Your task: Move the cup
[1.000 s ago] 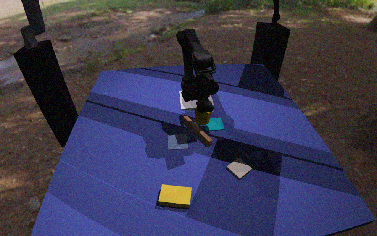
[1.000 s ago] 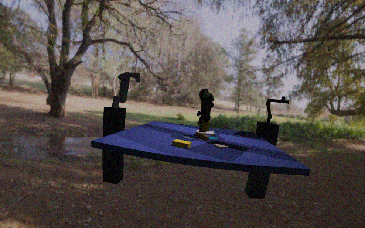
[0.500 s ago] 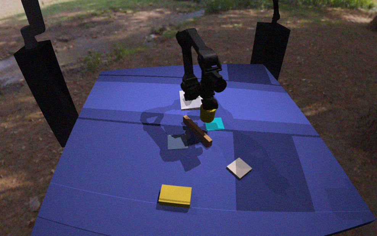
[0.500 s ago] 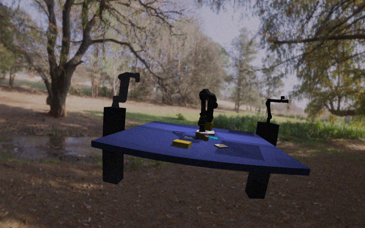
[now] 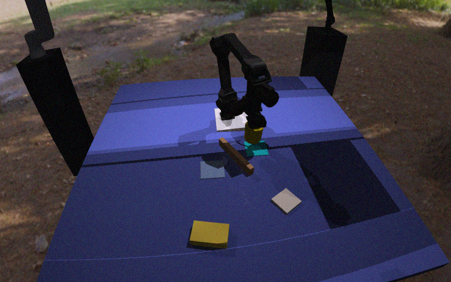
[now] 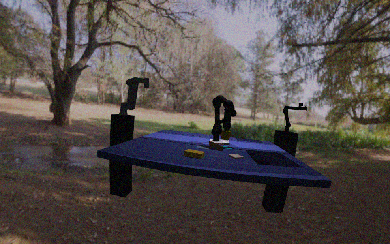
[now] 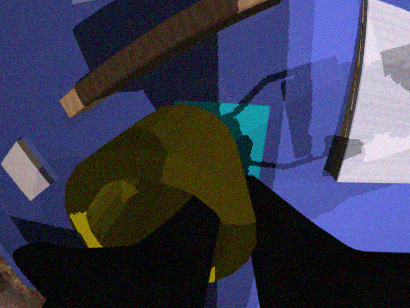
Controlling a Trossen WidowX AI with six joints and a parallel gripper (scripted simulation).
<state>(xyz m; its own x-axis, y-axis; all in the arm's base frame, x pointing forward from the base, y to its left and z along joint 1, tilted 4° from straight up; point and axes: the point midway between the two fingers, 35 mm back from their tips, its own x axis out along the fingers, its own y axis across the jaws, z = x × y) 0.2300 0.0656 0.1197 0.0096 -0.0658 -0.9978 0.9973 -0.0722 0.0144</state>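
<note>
Right now my gripper tip is 110 mm above the cyan pad, 20 mm to the right of it and 10 mm short of it. Also, from my gripper tip: pale grey-blue pad (170 mm to the right, 110 mm below, 100 mm ahead); then wooden bar (90 mm below, 70 mm to the right, 50 mm ahead); then yellow cup (20 mm ahead).
</note>
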